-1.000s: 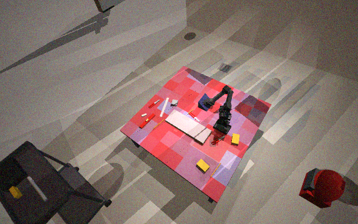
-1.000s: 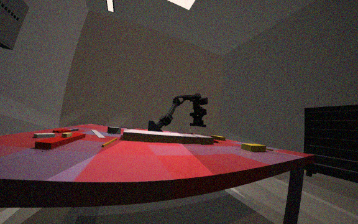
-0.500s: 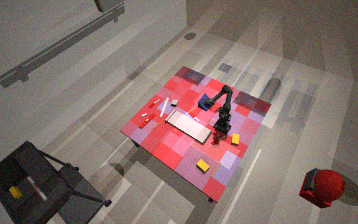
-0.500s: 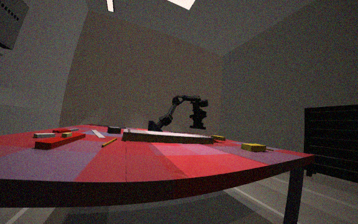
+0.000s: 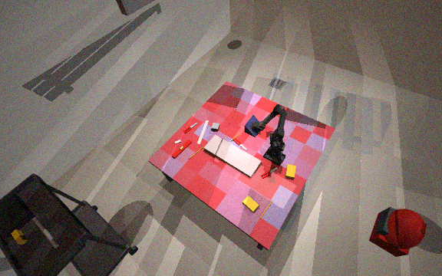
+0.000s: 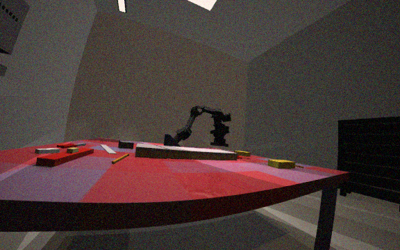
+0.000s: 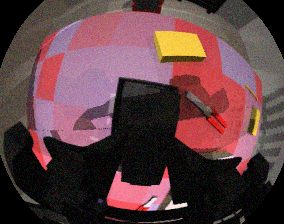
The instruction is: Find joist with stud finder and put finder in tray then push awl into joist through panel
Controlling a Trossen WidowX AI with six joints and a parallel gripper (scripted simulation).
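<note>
Right now my gripper tip is 10 mm to the left of the black tray and 70 mm above it. The rest, counted from my gripper tip: stud finder: 20 mm to the right, 20 mm above; white ruler: 230 mm ahead, 710 mm to the right, 80 mm below; grey block: 110 mm ahead, 650 mm to the right, 70 mm below.
</note>
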